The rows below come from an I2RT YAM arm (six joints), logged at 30 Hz.
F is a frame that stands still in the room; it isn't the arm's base.
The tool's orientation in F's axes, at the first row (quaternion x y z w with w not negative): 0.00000, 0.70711, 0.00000, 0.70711
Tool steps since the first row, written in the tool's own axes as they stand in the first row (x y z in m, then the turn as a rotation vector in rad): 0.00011, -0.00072, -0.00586, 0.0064, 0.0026, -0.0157; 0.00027, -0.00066, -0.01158, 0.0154, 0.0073, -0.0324; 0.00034, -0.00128, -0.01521, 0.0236, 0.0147, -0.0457; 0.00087, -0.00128, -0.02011, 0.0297, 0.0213, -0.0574; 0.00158, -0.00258, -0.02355, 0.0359, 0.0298, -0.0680; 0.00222, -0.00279, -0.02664, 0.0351, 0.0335, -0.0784
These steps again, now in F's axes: -0.00586, -0.00072, -0.00011, -0.0157, 0.0026, -0.0064; -0.01158, -0.00066, -0.00027, -0.0324, 0.0073, -0.0154; -0.01521, -0.00128, -0.00034, -0.0457, 0.0147, -0.0236; -0.02011, -0.00128, -0.00087, -0.0574, 0.0213, -0.0297; -0.02355, -0.00258, -0.00158, -0.0680, 0.0298, -0.0359; -0.02664, -0.00279, -0.00222, -0.0784, 0.0335, -0.0351
